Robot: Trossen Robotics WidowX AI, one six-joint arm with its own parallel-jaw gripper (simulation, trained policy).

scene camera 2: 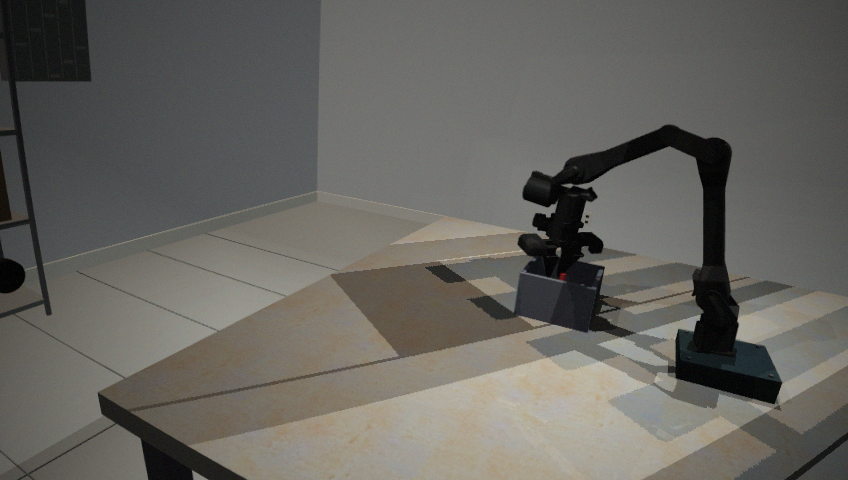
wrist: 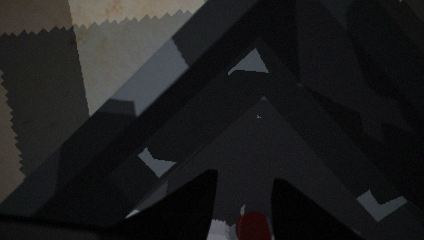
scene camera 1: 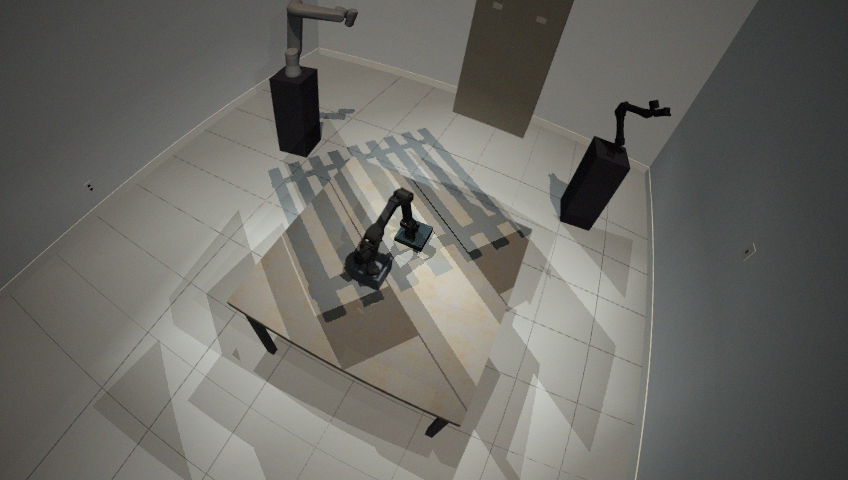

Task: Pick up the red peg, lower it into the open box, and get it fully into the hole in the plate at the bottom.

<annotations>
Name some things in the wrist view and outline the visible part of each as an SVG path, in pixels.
The gripper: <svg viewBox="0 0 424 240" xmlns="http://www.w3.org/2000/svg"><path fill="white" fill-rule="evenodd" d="M274 178L271 192L271 217L273 217L275 240L365 240L348 226L341 224L335 216L316 204L293 184L282 178ZM218 170L206 170L157 201L154 205L109 226L109 228L0 213L0 240L207 240L213 216Z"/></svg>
A grey box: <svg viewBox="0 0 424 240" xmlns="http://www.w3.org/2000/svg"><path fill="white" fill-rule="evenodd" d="M0 204L0 213L31 218L38 217L109 228L109 226L125 219L160 176L256 93L264 96L393 240L424 240L424 53L421 52L406 32L404 33L405 30L398 25L377 0L207 0L125 84Z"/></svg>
A pale plate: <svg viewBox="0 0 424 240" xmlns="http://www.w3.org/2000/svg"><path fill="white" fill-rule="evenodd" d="M125 217L128 218L154 205L157 201L206 170L214 169L218 170L212 222L207 240L239 240L238 219L250 212L258 212L266 216L272 240L275 240L273 217L271 217L271 192L274 178L282 178L293 184L299 191L335 216L341 224L348 226L365 240L393 240L264 96L256 93L160 176Z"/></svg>
</annotations>
